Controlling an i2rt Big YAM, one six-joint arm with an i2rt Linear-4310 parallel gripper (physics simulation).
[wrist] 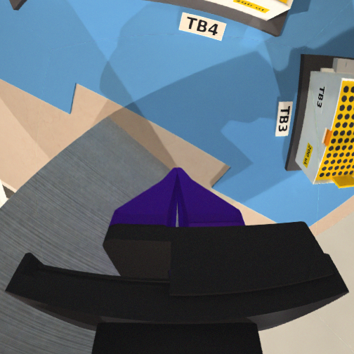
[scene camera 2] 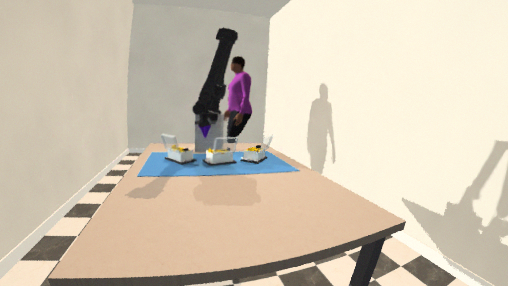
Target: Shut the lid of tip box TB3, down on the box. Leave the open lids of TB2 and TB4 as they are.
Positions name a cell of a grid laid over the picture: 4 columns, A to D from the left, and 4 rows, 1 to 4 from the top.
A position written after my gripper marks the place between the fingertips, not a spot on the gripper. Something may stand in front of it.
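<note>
There is a blue mat (wrist: C2) that I can see, and with it I see my own gripper (wrist: B2).
</note>
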